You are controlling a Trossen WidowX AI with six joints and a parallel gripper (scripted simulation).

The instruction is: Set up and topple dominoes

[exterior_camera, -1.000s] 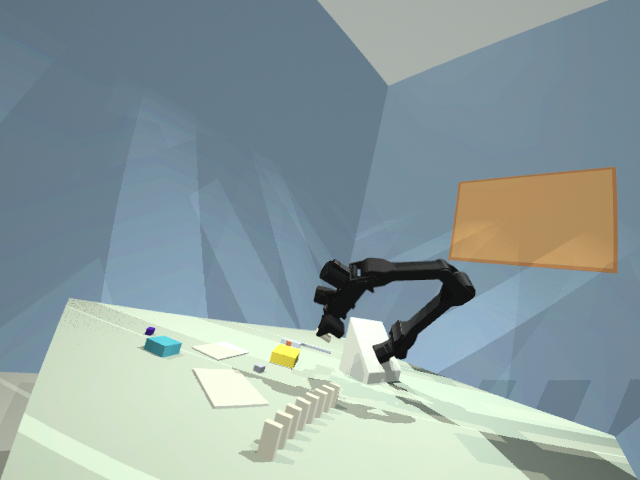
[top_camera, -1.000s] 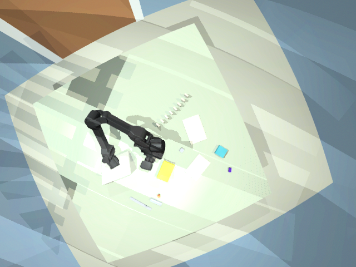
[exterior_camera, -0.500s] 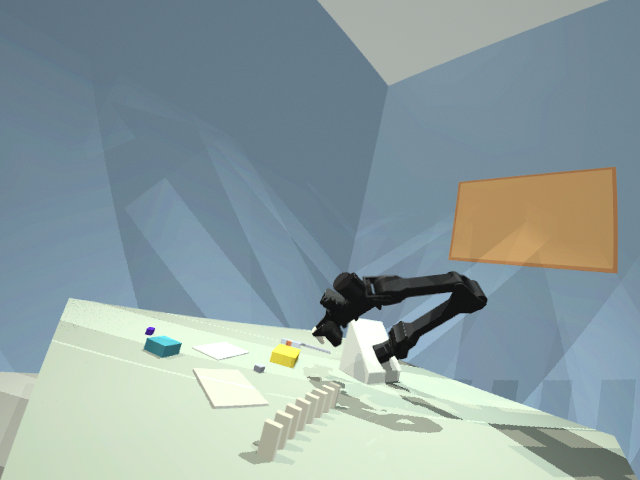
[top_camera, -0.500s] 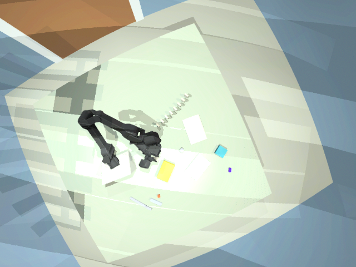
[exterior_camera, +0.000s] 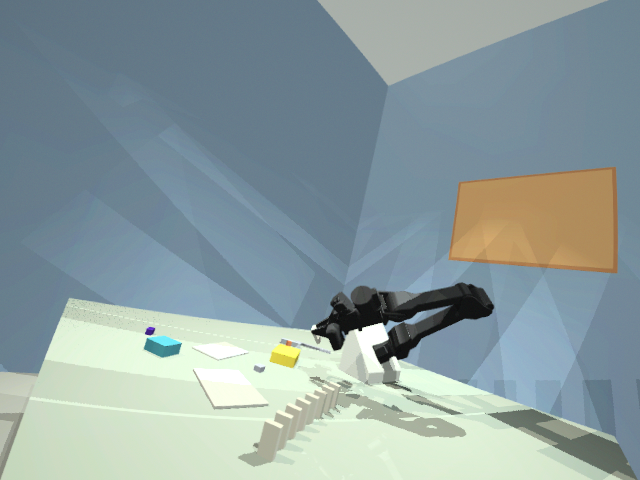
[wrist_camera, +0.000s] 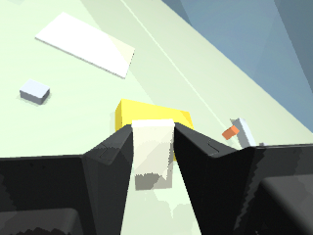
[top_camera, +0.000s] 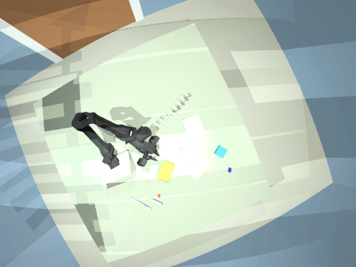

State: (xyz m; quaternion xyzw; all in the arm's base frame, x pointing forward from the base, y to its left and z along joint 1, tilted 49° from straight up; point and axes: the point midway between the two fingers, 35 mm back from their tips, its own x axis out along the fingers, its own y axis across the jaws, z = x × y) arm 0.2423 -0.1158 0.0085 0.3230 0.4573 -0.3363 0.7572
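Right now the yellow block is 10 mm behind my gripper tip, 100 mm to the right of it and 110 mm below it. Round my gripper tip: orange cube (130 mm behind, 220 mm to the right, 110 mm below); grey cube (140 mm ahead, 30 mm to the right, 120 mm below); cyan block (350 mm ahead, 160 mm to the right, 110 mm below).
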